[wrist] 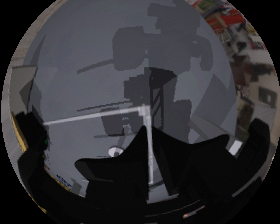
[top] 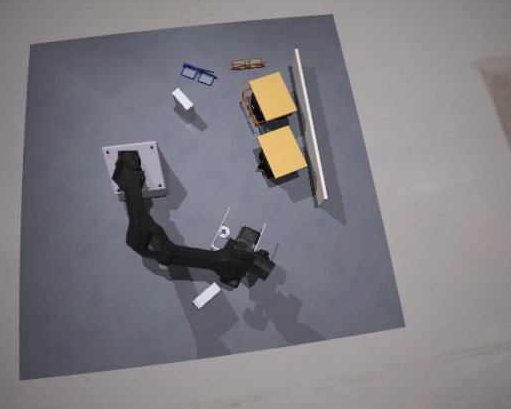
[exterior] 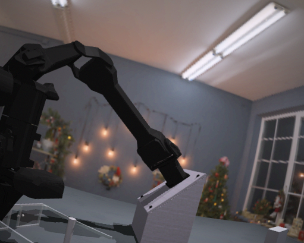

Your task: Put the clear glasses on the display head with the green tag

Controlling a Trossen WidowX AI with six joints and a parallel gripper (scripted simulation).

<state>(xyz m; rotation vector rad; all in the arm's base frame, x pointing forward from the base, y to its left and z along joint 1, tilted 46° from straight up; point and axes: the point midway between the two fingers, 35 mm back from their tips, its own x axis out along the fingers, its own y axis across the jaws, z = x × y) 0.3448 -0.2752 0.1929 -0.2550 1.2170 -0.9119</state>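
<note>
Now: gripper tip 110 mm to the right of the white peg, 50 mm past it and 30 mm above it. From my gripper tip the other things lie so: long white wall 480 mm to the left, 280 mm ahead.
</note>
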